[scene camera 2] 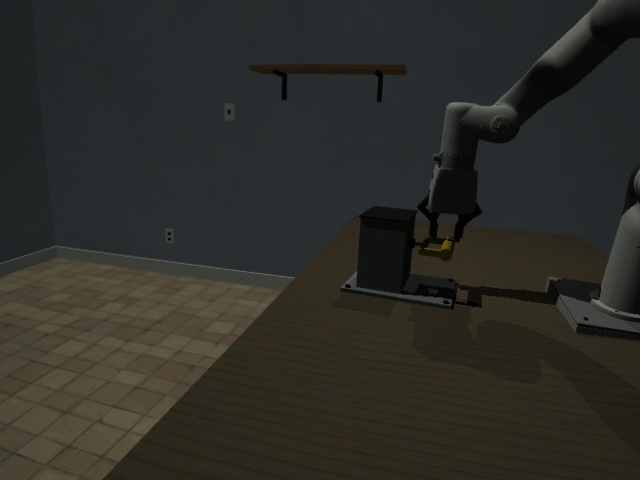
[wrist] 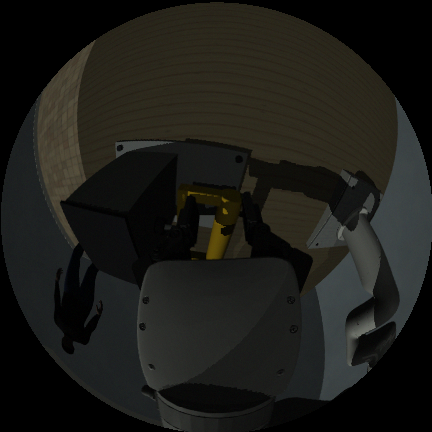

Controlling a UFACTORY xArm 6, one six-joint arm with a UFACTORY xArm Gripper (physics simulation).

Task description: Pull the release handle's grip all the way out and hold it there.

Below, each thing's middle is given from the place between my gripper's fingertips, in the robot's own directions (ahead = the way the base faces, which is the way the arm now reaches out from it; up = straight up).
My hand is 110 mm above the light base plate (wrist: 207, 165), 90 mm short of it and 40 mm to the right of it.
